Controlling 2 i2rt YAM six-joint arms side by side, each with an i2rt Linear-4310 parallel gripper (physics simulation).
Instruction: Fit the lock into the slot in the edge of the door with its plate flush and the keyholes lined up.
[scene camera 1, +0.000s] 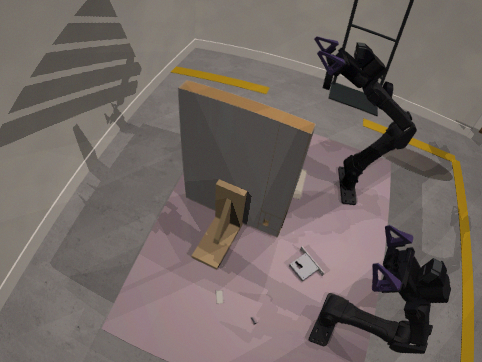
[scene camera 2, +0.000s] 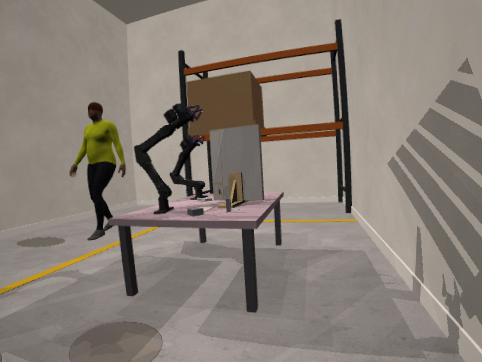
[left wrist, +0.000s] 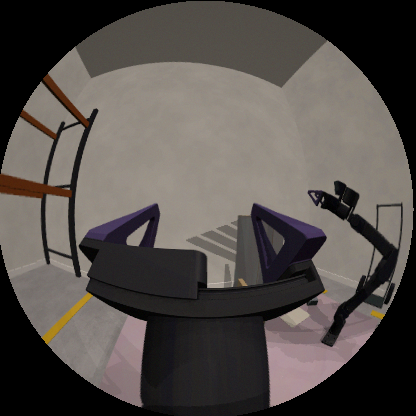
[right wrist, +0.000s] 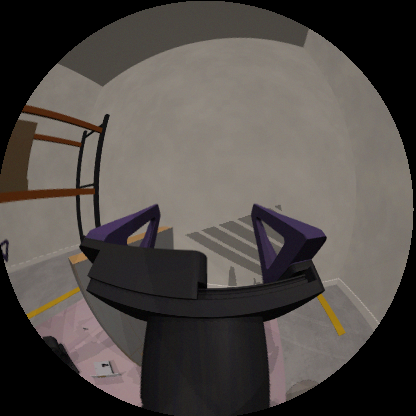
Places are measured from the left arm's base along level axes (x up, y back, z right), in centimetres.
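Where they show: left gripper, fingertip midpoint: (scene camera 1: 381, 244) (scene camera 2: 201, 135) (left wrist: 204, 208); right gripper, fingertip midpoint: (scene camera 1: 316, 44) (scene camera 2: 200, 107) (left wrist: 311, 192) (right wrist: 205, 208); left arm's base, link origin: (scene camera 1: 327, 319); right arm's base, link origin: (scene camera 1: 347, 185) (scene camera 2: 164, 210) (left wrist: 333, 331).
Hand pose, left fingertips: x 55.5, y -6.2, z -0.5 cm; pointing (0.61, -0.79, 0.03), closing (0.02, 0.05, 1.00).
Things, the pixels of their centre, and the offset from my left fingertips. "pt": a spot on its surface instead.
- metal lock, body centre: (scene camera 1: 304, 266) dx -54.4, dy -9.9, dz +16.2 cm
- grey door, body centre: (scene camera 1: 237, 167) (right wrist: 145, 305) (left wrist: 250, 270) (scene camera 2: 236, 164) dx -27.5, dy -42.8, dz +24.3 cm
- small hole, surface spot: (scene camera 1: 266, 222) pt dx -49.6, dy -29.5, dz +24.1 cm
- pale block, body centre: (scene camera 1: 291, 180) (left wrist: 295, 316) dx -55.4, dy -29.0, dz +50.9 cm
- small pale piece, body centre: (scene camera 1: 219, 296) dx -55.4, dy -31.6, dz -7.5 cm
- small dark piece, body centre: (scene camera 1: 253, 320) dx -55.1, dy -17.5, dz -10.4 cm
- dark box, body centre: (scene camera 2: 195, 211) dx -53.7, dy -35.2, dz +68.7 cm
The metal lock (scene camera 1: 304, 266) (right wrist: 105, 369) lies flat on the table with its long thin plate along one side and its keyhole facing up. The grey door (scene camera 1: 235, 150) (scene camera 2: 237, 155) stands upright in a wooden foot (scene camera 1: 227, 220) (scene camera 2: 235, 190). A small hole (scene camera 1: 266, 222) shows low in the door face. The slot in the door's edge cannot be made out. My left gripper (scene camera 1: 380, 247) (left wrist: 204, 208) is open and empty, raised to the right of the lock in scene camera 1. My right gripper (scene camera 1: 318, 46) (right wrist: 205, 208) is open and empty, high beyond the door, away from the lock.
A pale block (scene camera 1: 300, 185) (left wrist: 295, 316) lies behind the door. A small pale piece (scene camera 1: 219, 297) and a small dark piece (scene camera 1: 253, 320) lie nearer. A dark box (scene camera 2: 195, 212) sits near the table's front edge (scene camera 2: 185, 223). A person (scene camera 2: 101, 142) stands beyond the table.
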